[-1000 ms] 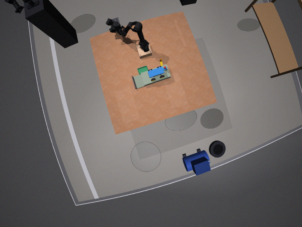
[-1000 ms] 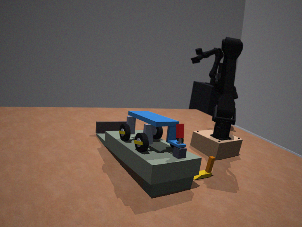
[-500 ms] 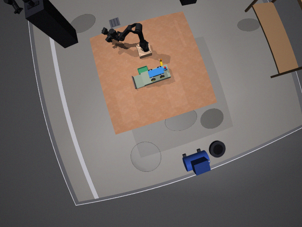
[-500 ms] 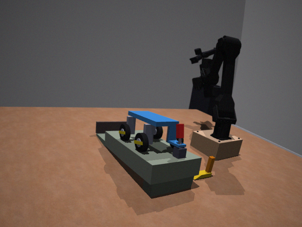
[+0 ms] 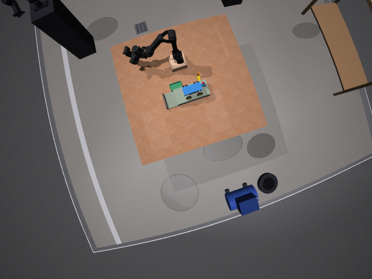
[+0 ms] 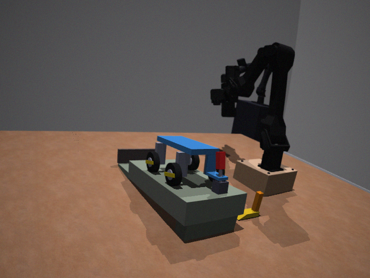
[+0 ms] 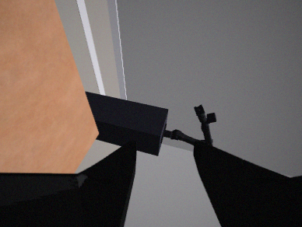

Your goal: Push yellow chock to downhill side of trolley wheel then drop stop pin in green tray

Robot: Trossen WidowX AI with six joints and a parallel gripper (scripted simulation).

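My gripper tip is 590 mm to the right of the red-headed stop pin, 450 mm short of it and 90 mm above it. Also, from my gripper tip: blue trolley: 480 mm to the left, 470 mm ahead, 110 mm below; dark end stop: 470 mm ahead, 210 mm to the left, 190 mm below; green tray: 350 mm to the left, 350 mm ahead, 230 mm below.
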